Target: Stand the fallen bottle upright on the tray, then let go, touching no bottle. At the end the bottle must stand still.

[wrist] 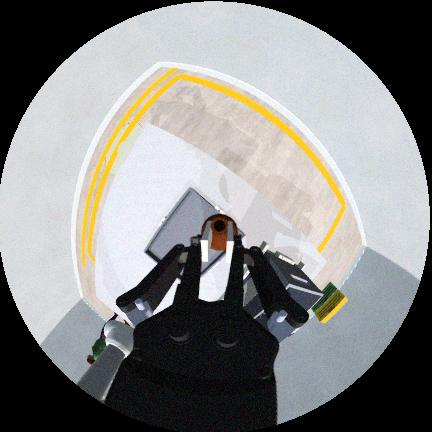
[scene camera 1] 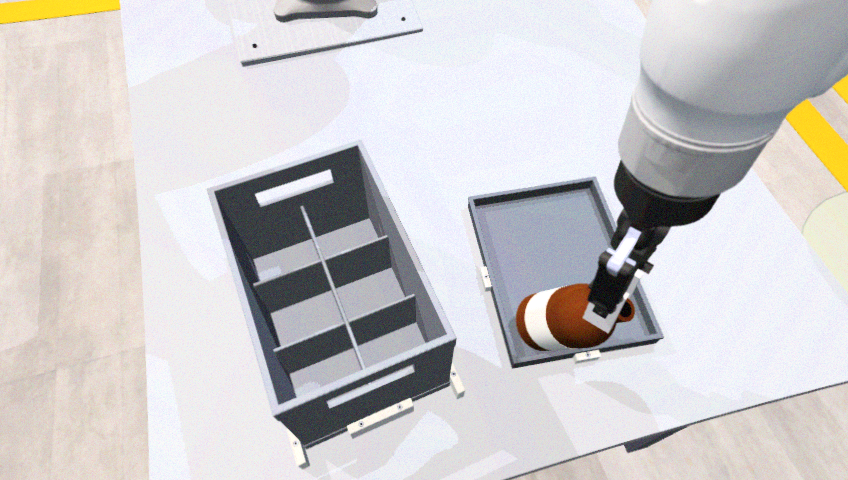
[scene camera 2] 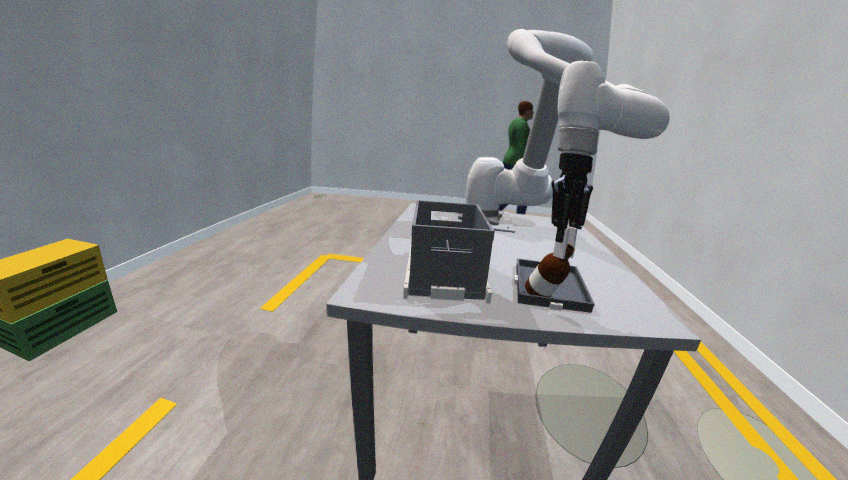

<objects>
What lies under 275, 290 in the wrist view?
My gripper.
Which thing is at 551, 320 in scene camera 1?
A brown bottle.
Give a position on a brown bottle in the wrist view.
218, 225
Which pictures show my gripper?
The wrist view, scene camera 1 and scene camera 2: all of them.
</objects>
